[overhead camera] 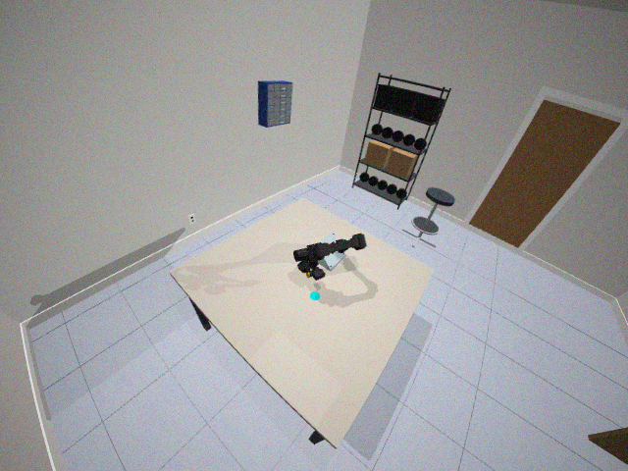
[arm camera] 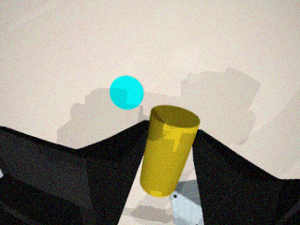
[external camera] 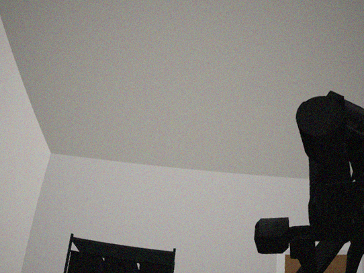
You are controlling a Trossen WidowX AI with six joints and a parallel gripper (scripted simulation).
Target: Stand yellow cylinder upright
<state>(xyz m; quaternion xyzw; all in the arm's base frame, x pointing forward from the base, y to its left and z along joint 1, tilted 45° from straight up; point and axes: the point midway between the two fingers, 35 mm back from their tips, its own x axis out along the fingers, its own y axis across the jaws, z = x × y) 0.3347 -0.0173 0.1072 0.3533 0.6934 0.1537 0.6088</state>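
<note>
Now: the cyan circle 15 cm below my gripper tip and 6 cm to the left of it. Also, from my gripper tip: yellow tall cylinder: 2 cm behind, 1 cm to the left.
</note>
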